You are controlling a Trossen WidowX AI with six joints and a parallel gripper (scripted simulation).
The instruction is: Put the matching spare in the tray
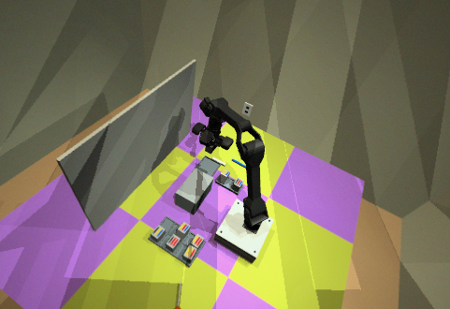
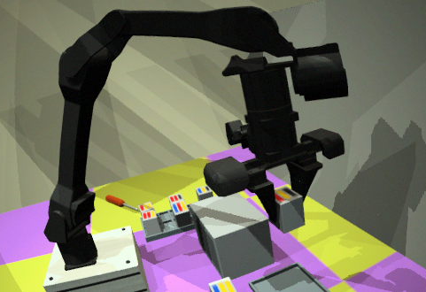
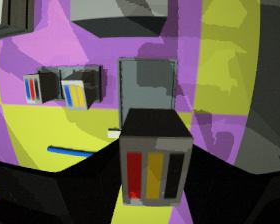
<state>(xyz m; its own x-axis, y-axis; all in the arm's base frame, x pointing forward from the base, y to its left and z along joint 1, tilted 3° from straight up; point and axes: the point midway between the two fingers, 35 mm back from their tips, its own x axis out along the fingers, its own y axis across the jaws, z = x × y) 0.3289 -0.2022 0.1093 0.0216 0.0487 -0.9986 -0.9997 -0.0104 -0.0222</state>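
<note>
Right now the flat grey tray is 150 mm below my gripper tip. Round my gripper tip: small rack 150 mm behind, 20 mm to the left, 150 mm below; mounted unit 40 mm behind, 190 mm to the left, 100 mm below; grey spare 20 mm above.
</note>
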